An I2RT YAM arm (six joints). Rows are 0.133 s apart.
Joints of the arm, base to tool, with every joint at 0 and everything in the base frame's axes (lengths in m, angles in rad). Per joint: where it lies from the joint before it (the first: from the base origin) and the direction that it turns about. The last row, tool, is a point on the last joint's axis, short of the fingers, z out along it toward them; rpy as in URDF.
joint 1: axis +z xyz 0 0 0.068
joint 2: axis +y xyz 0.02 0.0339 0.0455
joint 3: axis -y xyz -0.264 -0.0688 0
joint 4: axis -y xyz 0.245 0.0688 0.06
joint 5: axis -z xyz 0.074 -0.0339 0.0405
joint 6: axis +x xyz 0.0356 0 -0.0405
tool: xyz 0 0 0 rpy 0 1.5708 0
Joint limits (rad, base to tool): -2.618..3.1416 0..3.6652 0..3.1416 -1.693..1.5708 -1.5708..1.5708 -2.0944..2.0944
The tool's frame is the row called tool.
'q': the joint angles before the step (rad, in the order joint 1, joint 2, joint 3, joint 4, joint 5, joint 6). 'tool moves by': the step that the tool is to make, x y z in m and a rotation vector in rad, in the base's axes. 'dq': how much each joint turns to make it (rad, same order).
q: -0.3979 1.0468 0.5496 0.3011 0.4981 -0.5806
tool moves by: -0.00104 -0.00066 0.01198 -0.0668 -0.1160 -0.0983
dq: 0.0098 -0.0004 -0.0093 0.1438 0.1093 -0.0038
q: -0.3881 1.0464 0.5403 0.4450 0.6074 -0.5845
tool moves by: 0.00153 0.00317 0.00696 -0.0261 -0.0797 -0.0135
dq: 0.0190 0.0036 -0.0034 0.0865 0.0323 0.0073
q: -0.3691 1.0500 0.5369 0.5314 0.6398 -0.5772
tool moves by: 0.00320 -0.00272 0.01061 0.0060 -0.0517 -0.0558
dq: 0.0009 0.0165 0.0396 0.0054 0.0575 0.0285
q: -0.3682 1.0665 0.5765 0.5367 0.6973 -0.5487
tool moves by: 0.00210 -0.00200 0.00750 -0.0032 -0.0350 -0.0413
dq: 0.0000 0.0131 0.0259 0.0148 0.0419 0.0094
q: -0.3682 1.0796 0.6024 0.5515 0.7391 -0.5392
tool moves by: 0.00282 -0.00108 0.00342 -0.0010 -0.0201 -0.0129
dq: 0.0016 0.0146 0.0155 0.0135 0.0150 0.0069
